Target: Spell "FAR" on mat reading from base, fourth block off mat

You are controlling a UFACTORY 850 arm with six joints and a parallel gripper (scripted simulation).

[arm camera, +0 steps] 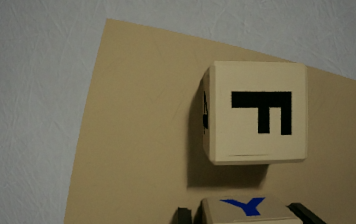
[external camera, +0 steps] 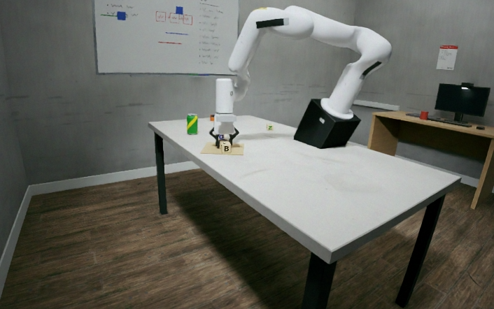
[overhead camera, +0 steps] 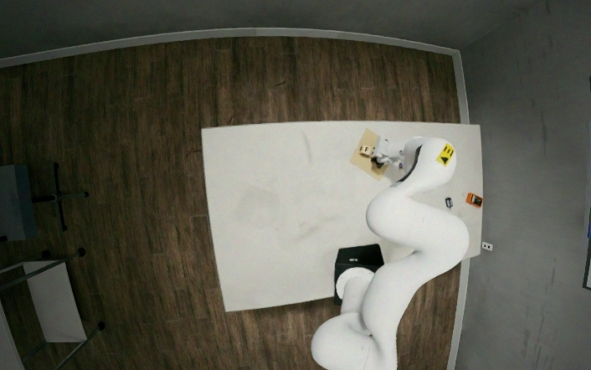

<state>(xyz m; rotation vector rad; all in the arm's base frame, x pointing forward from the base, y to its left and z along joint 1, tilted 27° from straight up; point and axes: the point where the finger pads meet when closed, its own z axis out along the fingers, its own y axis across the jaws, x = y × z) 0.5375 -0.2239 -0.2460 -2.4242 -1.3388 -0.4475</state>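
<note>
Right now my hand is 2 cm above the tan mat. From my hand the other things lie so: yellow can: 36 cm to the right, 4 cm behind, 4 cm above; then dark object: 45 cm to the right, 40 cm behind, 1 cm below; then small orange object: 69 cm to the right, 45 cm behind, 1 cm below.
</note>
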